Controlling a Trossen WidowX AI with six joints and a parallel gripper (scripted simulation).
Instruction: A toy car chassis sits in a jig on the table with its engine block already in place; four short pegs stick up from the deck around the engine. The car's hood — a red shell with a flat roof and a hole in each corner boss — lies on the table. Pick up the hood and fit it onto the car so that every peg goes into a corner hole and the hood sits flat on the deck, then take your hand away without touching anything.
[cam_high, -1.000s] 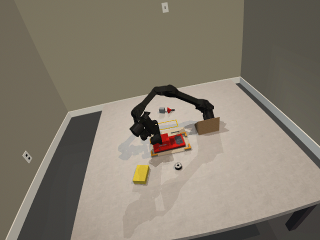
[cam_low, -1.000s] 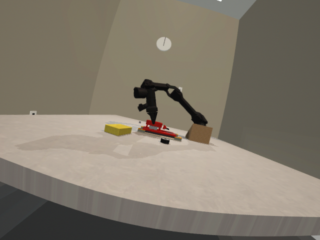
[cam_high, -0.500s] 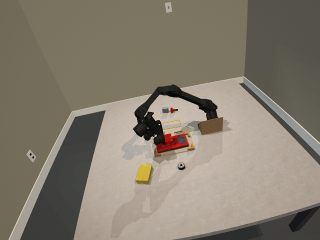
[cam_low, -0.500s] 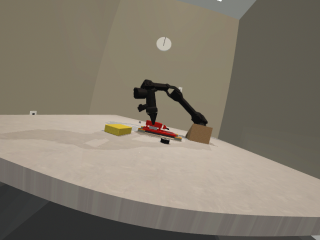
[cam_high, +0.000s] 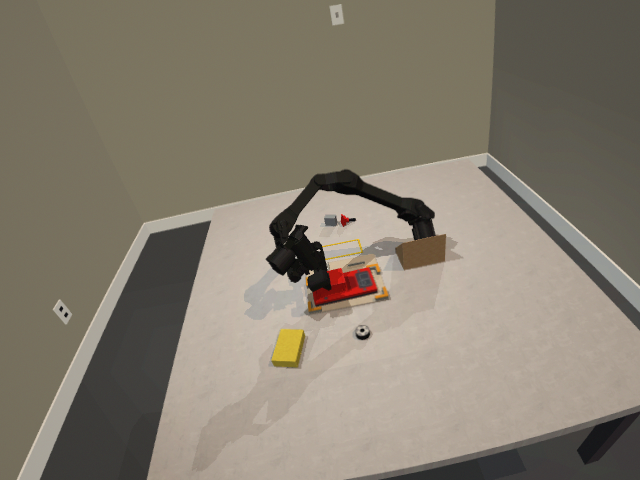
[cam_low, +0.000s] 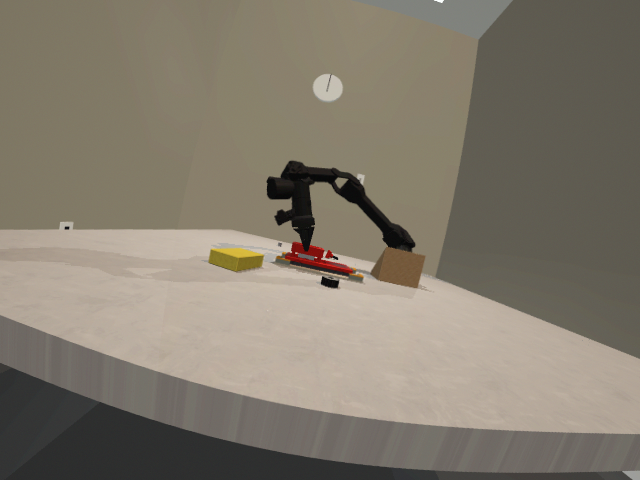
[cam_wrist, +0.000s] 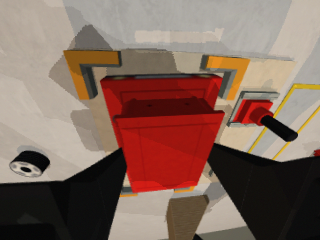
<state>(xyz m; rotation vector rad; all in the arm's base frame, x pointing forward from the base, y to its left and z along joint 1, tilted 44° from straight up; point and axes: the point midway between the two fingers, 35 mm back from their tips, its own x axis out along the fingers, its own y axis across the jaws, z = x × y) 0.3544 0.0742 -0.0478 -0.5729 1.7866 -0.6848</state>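
Right now my gripper tip is 20 mm above the grey engine block. Round my gripper tip: small black wheel (70 mm behind, 190 mm to the left, 40 mm below); then red hood (10 mm above); then yellow block (140 mm ahead, 200 mm to the left, 30 mm below).
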